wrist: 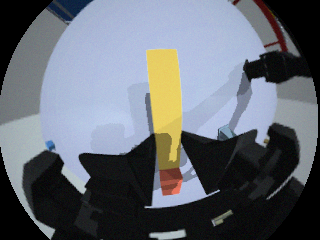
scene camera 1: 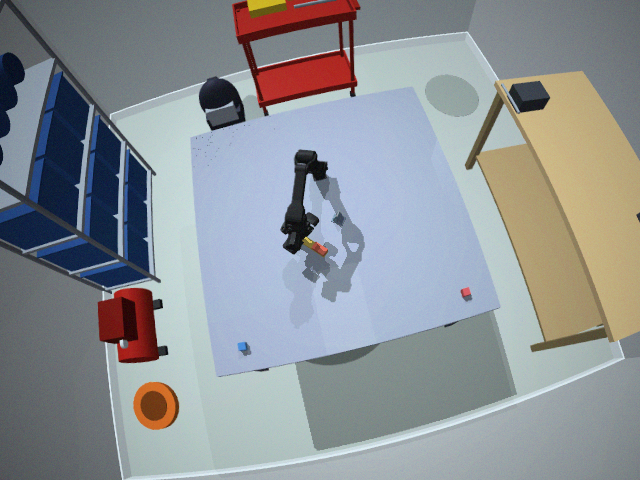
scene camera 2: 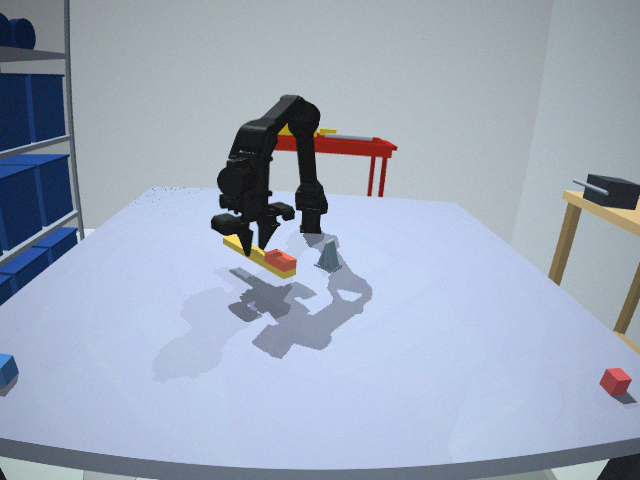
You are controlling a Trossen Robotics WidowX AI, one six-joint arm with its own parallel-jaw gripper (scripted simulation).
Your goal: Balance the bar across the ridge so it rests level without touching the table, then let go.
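My gripper (scene camera 2: pixel 254 254) and (wrist: pixel 167 135), visible. My gripper holds a yellow bar (wrist: pixel 163 70).
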